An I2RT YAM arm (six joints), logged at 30 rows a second.
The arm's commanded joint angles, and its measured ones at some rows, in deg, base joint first. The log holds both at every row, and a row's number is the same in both.
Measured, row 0:
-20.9 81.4 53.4 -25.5 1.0 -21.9
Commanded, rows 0 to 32:
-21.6 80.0 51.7 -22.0 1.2 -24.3
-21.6 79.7 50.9 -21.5 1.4 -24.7
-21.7 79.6 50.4 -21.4 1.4 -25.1
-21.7 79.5 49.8 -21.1 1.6 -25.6
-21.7 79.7 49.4 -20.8 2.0 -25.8
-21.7 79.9 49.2 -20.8 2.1 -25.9
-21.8 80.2 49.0 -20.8 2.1 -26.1
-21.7 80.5 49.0 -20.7 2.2 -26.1
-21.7 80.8 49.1 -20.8 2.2 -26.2
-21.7 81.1 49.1 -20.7 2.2 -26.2
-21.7 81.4 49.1 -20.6 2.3 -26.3
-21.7 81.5 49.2 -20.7 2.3 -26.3
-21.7 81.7 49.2 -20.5 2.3 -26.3
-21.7 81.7 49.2 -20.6 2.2 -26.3
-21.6 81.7 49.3 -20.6 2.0 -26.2
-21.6 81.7 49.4 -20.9 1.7 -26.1
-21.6 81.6 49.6 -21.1 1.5 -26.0
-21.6 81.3 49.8 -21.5 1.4 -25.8
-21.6 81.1 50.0 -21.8 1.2 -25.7
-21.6 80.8 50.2 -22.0 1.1 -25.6
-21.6 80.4 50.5 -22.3 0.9 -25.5
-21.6 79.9 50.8 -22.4 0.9 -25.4
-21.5 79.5 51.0 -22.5 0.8 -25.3
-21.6 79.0 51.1 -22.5 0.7 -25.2
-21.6 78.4 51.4 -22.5 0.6 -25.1
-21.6 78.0 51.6 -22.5 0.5 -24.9
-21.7 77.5 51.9 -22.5 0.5 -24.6
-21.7 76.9 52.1 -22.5 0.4 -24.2
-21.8 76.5 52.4 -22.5 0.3 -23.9
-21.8 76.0 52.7 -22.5 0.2 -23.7
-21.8 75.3 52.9 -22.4 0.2 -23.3
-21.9 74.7 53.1 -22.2 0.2 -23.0
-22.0 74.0 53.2 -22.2 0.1 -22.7
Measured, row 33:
-21.6 76.1 51.8 -22.5 1.0 -24.5
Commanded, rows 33 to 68:
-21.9 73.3 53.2 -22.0 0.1 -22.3
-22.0 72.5 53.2 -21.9 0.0 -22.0
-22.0 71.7 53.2 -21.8 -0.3 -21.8
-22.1 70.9 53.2 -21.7 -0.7 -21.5
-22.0 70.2 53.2 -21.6 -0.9 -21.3
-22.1 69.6 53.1 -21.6 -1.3 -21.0
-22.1 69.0 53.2 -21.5 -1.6 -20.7
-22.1 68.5 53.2 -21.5 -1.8 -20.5
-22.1 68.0 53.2 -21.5 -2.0 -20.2
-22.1 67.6 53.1 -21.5 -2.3 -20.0
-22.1 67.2 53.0 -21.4 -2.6 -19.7
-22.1 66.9 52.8 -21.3 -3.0 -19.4
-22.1 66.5 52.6 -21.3 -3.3 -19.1
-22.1 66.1 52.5 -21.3 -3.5 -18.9
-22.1 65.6 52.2 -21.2 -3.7 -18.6
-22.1 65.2 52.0 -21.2 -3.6 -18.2
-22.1 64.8 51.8 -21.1 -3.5 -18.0
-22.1 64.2 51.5 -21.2 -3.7 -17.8
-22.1 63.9 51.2 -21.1 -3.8 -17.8
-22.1 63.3 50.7 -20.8 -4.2 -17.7
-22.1 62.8 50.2 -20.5 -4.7 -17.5
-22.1 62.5 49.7 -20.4 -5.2 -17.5
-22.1 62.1 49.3 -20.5 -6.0 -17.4
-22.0 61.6 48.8 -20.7 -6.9 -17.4
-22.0 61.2 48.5 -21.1 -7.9 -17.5
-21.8 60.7 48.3 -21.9 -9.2 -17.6
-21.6 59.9 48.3 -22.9 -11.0 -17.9
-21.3 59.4 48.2 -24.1 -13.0 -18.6
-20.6 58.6 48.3 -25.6 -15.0 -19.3
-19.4 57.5 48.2 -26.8 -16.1 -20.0
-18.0 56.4 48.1 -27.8 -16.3 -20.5
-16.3 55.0 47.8 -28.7 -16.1 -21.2
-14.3 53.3 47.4 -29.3 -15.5 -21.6
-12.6 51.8 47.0 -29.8 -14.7 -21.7
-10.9 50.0 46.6 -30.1 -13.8 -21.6
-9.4 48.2 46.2 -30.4 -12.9 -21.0
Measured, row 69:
-12.4 52.1 47.5 -27.5 -12.7 -20.4
